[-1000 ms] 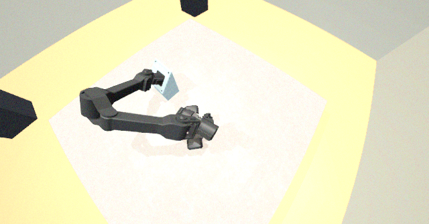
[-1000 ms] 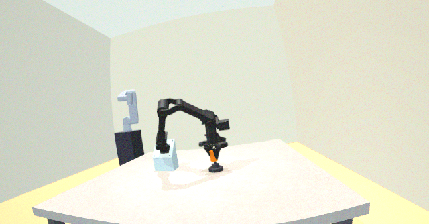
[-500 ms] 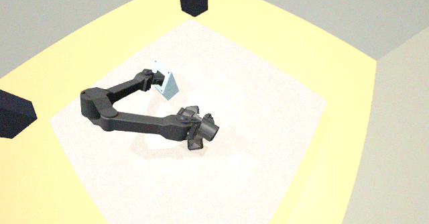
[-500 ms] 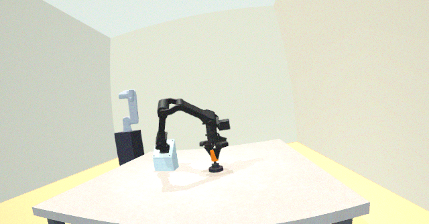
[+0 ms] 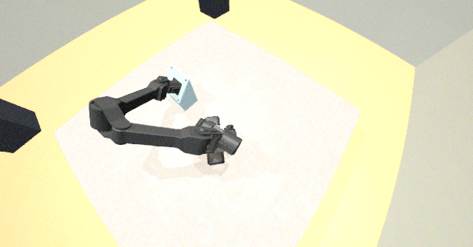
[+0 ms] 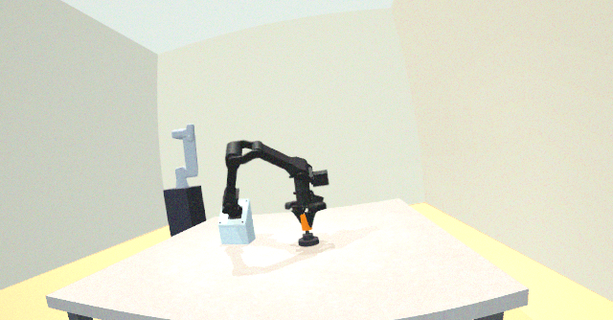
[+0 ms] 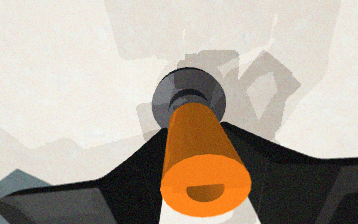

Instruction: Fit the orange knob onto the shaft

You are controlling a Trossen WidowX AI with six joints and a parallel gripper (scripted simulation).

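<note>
My gripper tip is 20 mm below the orange knob. The rest, counted from my gripper tip: pedestal with shaft (40 mm below).
</note>
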